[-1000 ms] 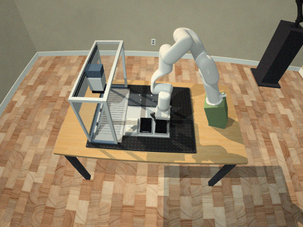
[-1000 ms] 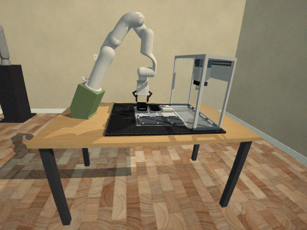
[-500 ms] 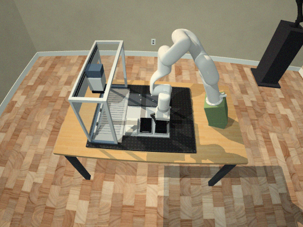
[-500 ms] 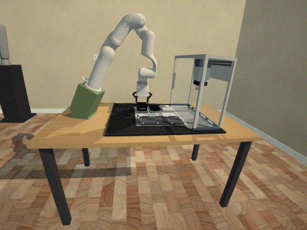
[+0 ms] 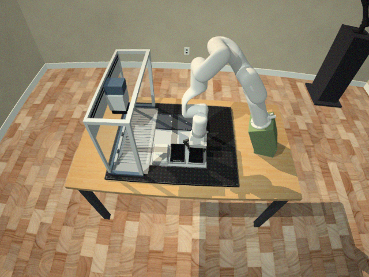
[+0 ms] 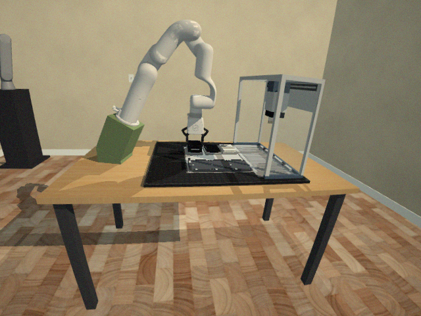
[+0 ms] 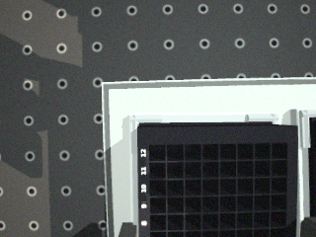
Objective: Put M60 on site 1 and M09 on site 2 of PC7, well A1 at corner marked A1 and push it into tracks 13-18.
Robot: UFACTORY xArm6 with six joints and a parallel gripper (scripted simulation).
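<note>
Right now my hand is 60 mm above the nest S1. Also, from my hand: plate nest (220 mm ahead, 60 mm below, 10 mm to the left); apron (120 mm to the right, 110 mm ahead, 60 mm below); black 96-well plate (120 mm ahead, 50 mm below).
</note>
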